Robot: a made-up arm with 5 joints. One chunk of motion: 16 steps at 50 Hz.
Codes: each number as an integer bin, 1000 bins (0 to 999) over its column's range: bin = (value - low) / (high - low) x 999, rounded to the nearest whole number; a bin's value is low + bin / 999 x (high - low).
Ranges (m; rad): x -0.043..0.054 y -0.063..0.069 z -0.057..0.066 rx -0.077..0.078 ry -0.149..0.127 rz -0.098..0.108
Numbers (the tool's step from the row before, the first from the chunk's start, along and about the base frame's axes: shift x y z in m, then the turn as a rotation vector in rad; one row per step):
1: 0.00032 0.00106 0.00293 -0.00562 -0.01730 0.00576
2: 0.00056 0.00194 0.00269 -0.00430 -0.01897 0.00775
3: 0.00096 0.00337 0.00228 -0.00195 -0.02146 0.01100
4: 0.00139 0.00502 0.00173 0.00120 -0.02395 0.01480
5: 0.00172 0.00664 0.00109 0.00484 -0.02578 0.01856
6: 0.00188 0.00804 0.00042 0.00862 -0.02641 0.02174
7: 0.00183 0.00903 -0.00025 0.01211 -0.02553 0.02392
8: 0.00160 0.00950 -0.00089 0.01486 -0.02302 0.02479
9: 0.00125 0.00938 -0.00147 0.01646 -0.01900 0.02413
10: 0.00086 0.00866 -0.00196 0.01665 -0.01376 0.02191
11: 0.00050 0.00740 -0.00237 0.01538 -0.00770 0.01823
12: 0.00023 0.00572 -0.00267 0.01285 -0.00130 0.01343
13: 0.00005 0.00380 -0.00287 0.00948 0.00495 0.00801
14: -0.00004 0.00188 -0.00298 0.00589 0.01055 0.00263
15: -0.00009 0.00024 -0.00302 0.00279 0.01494 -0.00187
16: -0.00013 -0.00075 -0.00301 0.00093 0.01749 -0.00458
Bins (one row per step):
1: 446 485 487 460 477 503
2: 449 491 485 469 471 513
3: 453 502 481 484 462 529
4: 457 515 477 504 453 547
5: 461 527 472 527 446 565
6: 462 538 466 552 444 581
7: 462 545 461 574 447 591
8: 459 549 456 592 456 595
9: 456 548 451 602 471 592
10: 452 542 447 604 490 582
11: 448 533 444 595 511 564
12: 445 520 441 579 535 540
13: 443 506 440 557 557 514
14: 442 491 439 534 578 488
15: 442 479 438 514 593 466
16: 442 471 439 502 603 453

